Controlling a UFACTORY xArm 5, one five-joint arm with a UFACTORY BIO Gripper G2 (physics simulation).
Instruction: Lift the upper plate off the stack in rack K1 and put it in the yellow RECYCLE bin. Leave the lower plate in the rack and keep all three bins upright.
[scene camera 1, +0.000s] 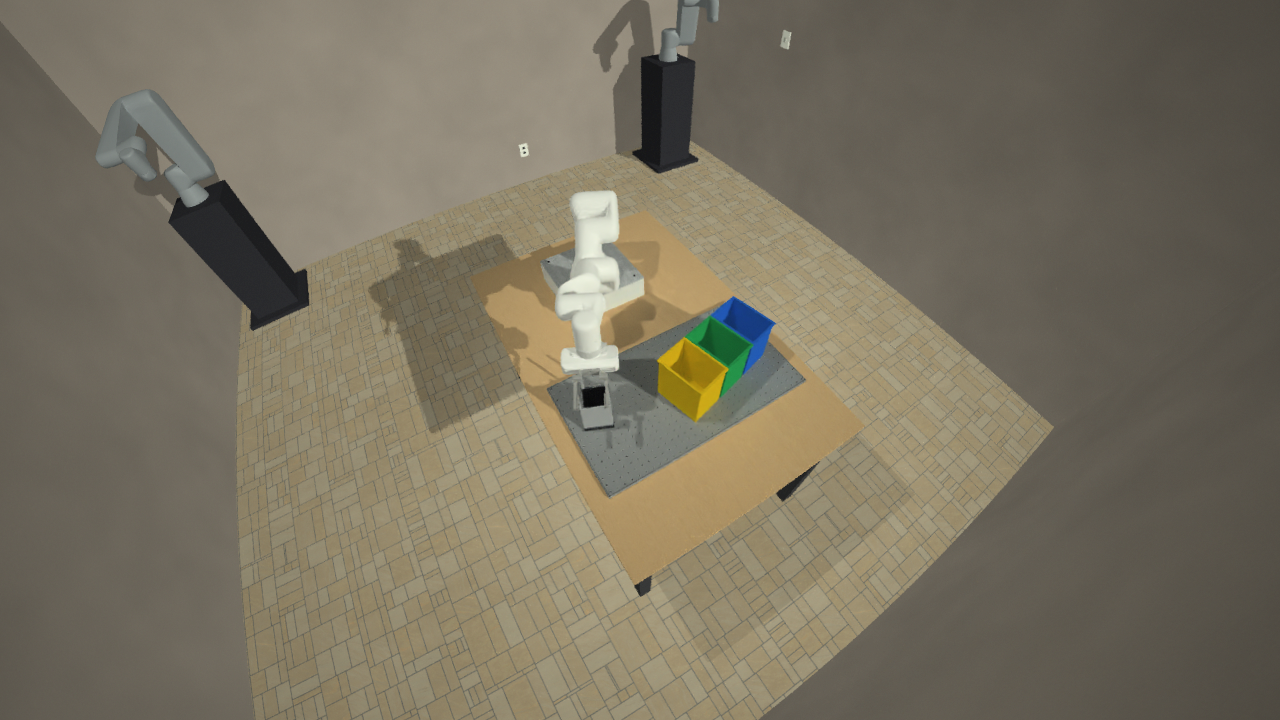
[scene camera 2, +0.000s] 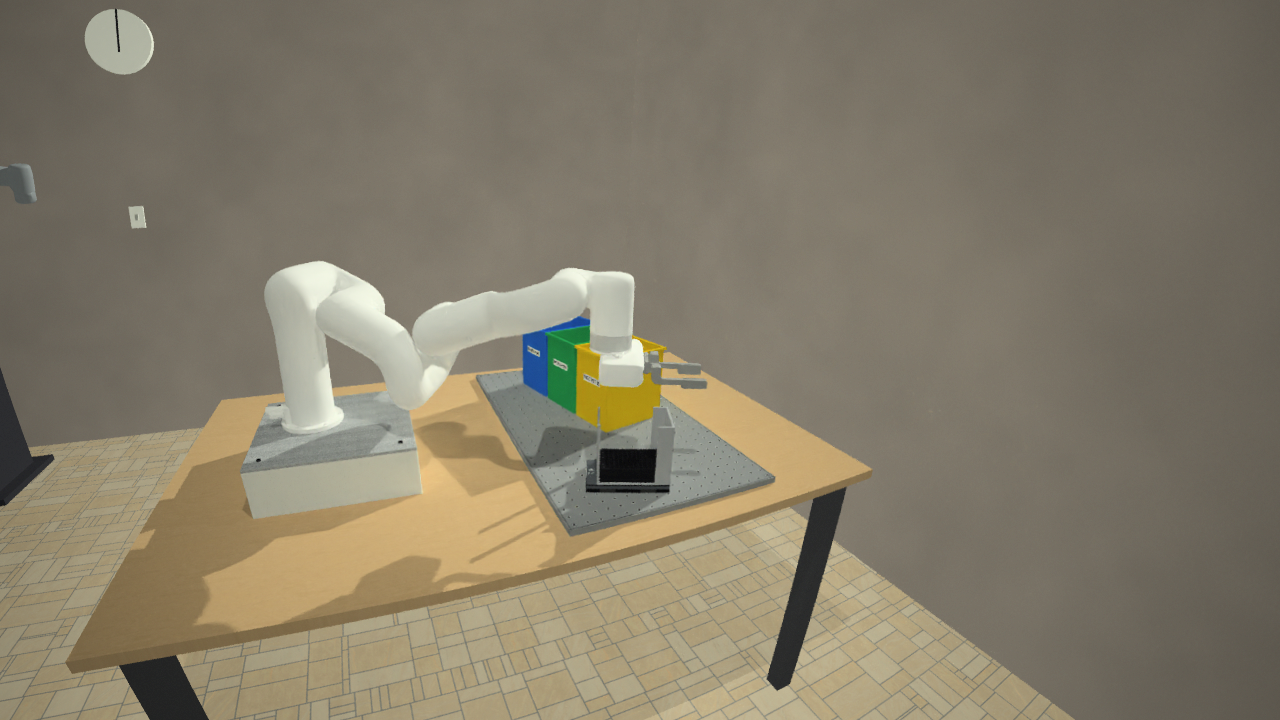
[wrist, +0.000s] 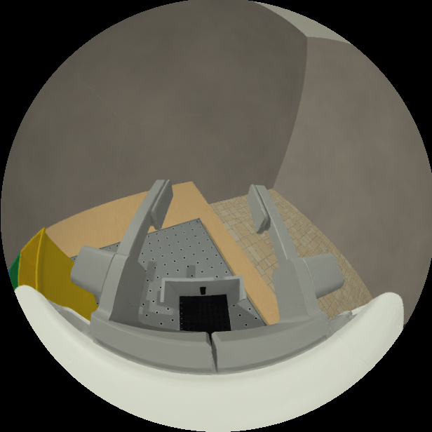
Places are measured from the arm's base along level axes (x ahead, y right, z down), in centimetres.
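Where they show: hand, tool point: (scene camera 1: 591, 401) (scene camera 2: 691, 376); arm's base, link origin: (scene camera 2: 313, 421).
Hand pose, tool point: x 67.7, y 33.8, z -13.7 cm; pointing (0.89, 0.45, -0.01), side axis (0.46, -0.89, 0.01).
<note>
Each offset is from my tool point to the centre of the thing. Level surfaces: height alone.
My gripper (scene camera 2: 703, 376) (wrist: 211, 206) is shut at its narrowest, with a gap and nothing between its fingers. Its fingers point sideways, level, above and beyond rack K1 in scene camera 2. The grey rack @(dx -9.7, dy -4.8, dz +15.3 cm) (scene camera 1: 597, 417) (scene camera 2: 663, 447) (wrist: 220, 287) stands on the perforated board below the gripper. A black stack @(dx -8.8, dy -4.4, dz +18.2 cm) (scene camera 1: 593, 395) (scene camera 2: 627, 465) (wrist: 205, 312) sits inside it; I cannot tell the upper plate from the lower one. The yellow bin @(dx +2.1, dy -33.3, dz +13.2 cm) (scene camera 1: 689, 389) (scene camera 2: 617, 407) (wrist: 55, 272) stands upright beside the rack, apart from it. Its floor is hidden in scene camera 2.
The green bin @(dx -1.0, dy -46.0, dz +13.2 cm) (scene camera 1: 735, 371) (scene camera 2: 562, 380) and blue bin @(dx -4.1, dy -58.8, dz +13.2 cm) (scene camera 1: 759, 344) (scene camera 2: 535, 367) stand upright in a row behind the yellow one. The perforated board @(dz +22.2 cm) (scene camera 1: 653, 456) (scene camera 2: 716, 474) (wrist: 175, 242) lies on the wooden table @(dz +23.5 cm) (scene camera 1: 716, 497) (scene camera 2: 465, 555). The arm's base block (scene camera 2: 331, 483) stands at the other end.
</note>
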